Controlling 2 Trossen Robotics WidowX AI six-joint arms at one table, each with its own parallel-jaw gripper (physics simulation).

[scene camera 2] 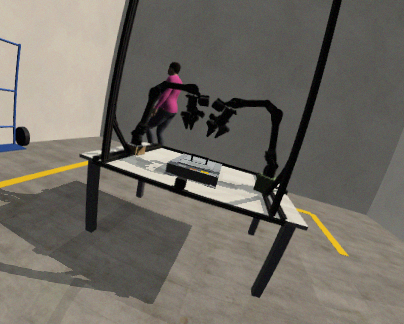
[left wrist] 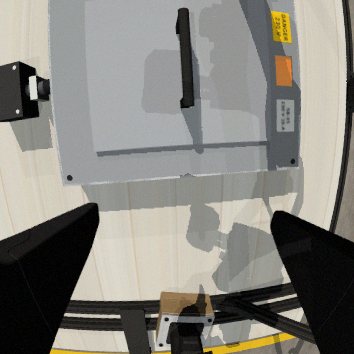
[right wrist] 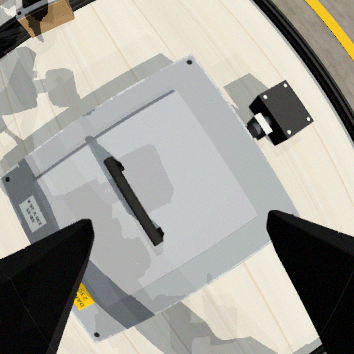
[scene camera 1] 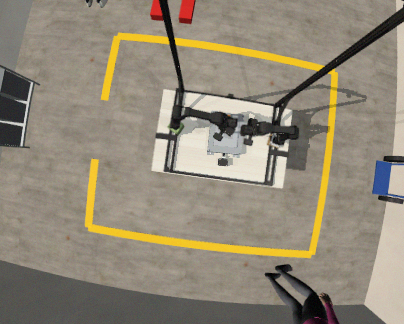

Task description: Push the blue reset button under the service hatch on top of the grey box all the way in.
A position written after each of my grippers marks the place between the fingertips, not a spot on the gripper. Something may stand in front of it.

Note:
My left gripper [left wrist: 187, 216] is open, holding nothing. My right gripper [right wrist: 180, 224] is open, with nothing in its grasp. Also in view: a service hatch [left wrist: 153, 80].
The service hatch also shows in the right wrist view [right wrist: 157, 191].

